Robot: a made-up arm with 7 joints.
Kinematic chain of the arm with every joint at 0, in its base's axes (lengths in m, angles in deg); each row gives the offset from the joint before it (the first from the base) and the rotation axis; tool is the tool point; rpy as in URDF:
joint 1: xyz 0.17 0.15 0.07 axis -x
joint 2: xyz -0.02 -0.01 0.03 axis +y
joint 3: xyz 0.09 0.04 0 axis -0.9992 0.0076 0.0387
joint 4: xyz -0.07 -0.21 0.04 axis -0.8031 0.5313 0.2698
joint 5: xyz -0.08 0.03 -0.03 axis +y
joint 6: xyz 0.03 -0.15 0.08 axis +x
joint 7: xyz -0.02 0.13 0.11 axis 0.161 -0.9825 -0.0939
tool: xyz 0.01 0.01 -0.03 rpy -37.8 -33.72 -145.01
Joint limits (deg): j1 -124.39..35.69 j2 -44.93..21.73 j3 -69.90..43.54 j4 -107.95..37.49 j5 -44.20..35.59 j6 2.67..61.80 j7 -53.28..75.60
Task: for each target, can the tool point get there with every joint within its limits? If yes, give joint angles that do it. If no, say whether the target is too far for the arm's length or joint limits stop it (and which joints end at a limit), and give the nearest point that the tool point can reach.
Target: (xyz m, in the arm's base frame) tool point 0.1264 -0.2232 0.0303
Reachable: yes | joints -45.23 7.89 2.33 -24.67 12.26 40.20 -18.91
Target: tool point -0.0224 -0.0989 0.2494
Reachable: yes | joints -20.78 14.27 32.72 -58.63 -35.93 27.70 21.92
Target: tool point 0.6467 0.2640 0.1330
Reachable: no: joint limits stop it (at a limit: joint 1, joint 2, joint 3, joint 4, joint 5, joint 7) | nearest point 0.4462 0.2801 0.2617 | short by 0.239 m
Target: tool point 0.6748 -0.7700 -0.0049
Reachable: no: too far | nearest point 0.3416 -0.2822 0.0348 | short by 0.592 m
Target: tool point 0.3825 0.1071 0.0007
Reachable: no: joint limits stop it (at a limit: joint 1, joint 2, joint 4, joint 5, joint 7) | nearest point 0.3473 0.0662 -0.0517 | short by 0.075 m
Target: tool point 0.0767 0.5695 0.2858
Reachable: no: joint limits stop it (at a limit: joint 1, joint 3, joint 5, joint 6, joint 7) | nearest point 0.0870 0.5145 0.2428 | short by 0.071 m
